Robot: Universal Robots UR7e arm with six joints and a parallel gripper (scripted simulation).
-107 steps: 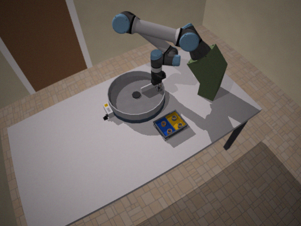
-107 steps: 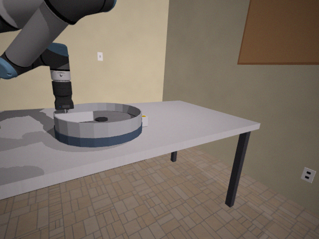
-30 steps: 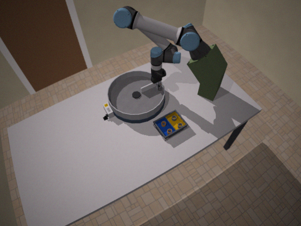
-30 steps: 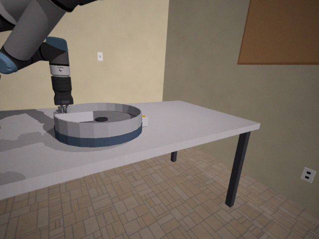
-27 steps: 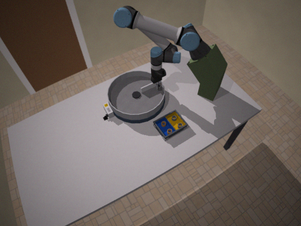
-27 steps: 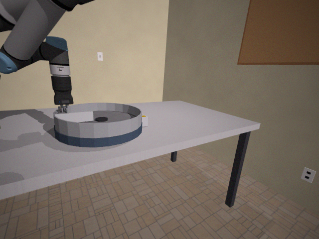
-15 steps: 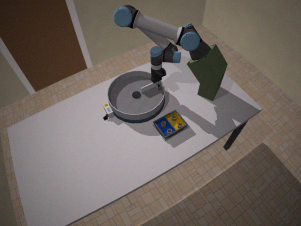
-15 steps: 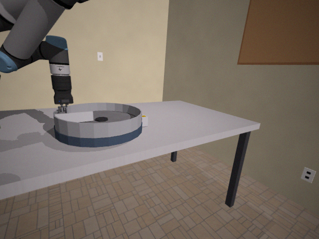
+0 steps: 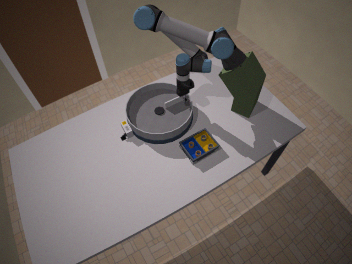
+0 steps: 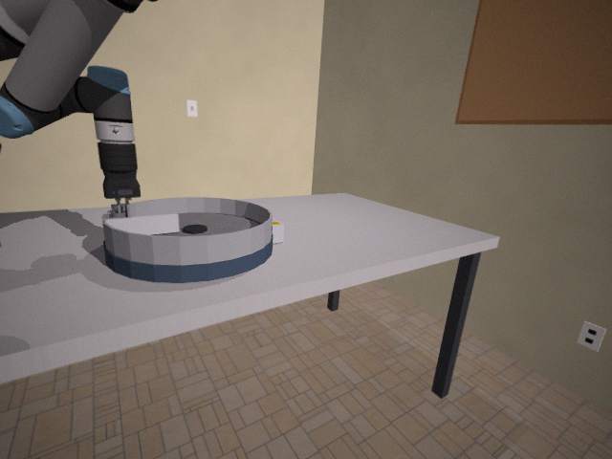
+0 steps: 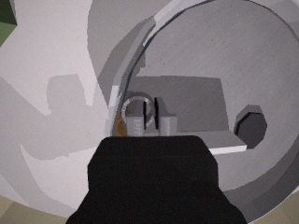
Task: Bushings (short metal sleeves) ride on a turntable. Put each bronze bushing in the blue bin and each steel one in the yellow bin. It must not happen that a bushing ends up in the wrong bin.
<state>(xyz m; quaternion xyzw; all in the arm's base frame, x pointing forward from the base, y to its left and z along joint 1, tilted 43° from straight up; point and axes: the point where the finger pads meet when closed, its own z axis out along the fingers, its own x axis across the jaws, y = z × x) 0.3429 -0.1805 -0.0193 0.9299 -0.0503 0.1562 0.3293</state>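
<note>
Now: hand 140 mm short of the blue bin, 260 mm to the right of it and 80 mm above it. From my hand the other things lie so: grey turntable (150 mm ahead, 80 mm to the right, 50 mm below).
</note>
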